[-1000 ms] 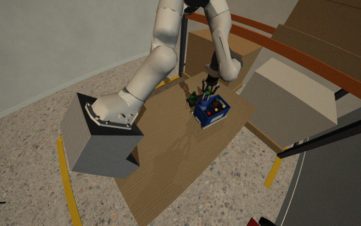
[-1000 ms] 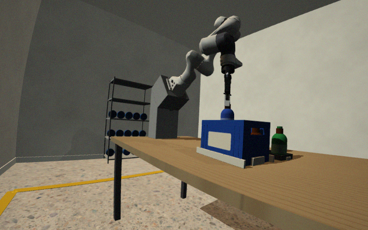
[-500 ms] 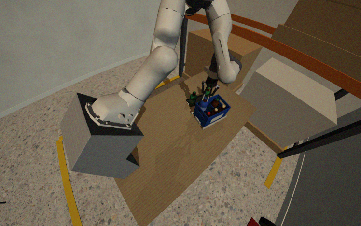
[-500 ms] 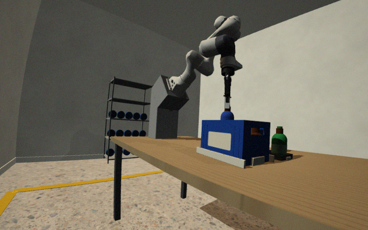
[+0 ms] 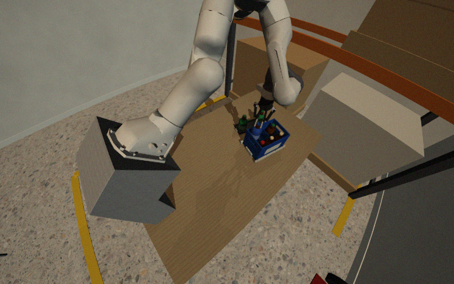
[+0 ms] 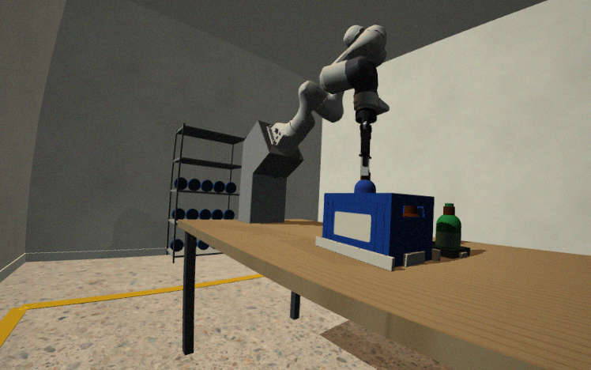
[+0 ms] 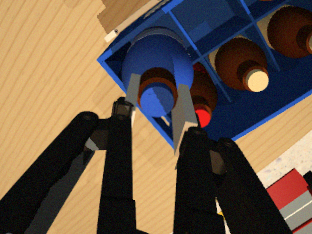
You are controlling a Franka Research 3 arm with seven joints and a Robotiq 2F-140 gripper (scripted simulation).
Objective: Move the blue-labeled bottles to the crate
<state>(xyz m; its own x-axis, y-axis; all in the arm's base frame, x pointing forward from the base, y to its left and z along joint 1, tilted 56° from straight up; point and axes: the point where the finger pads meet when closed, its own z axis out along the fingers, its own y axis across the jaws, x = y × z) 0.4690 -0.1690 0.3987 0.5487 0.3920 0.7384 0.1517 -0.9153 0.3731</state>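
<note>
My hand is 90 mm above the blue-labeled bottle. From my hand the other things lie so: dark tray (180 mm ahead, 110 mm to the left, 260 mm below); then crate (60 mm ahead, 80 mm to the right, 190 mm below).
</note>
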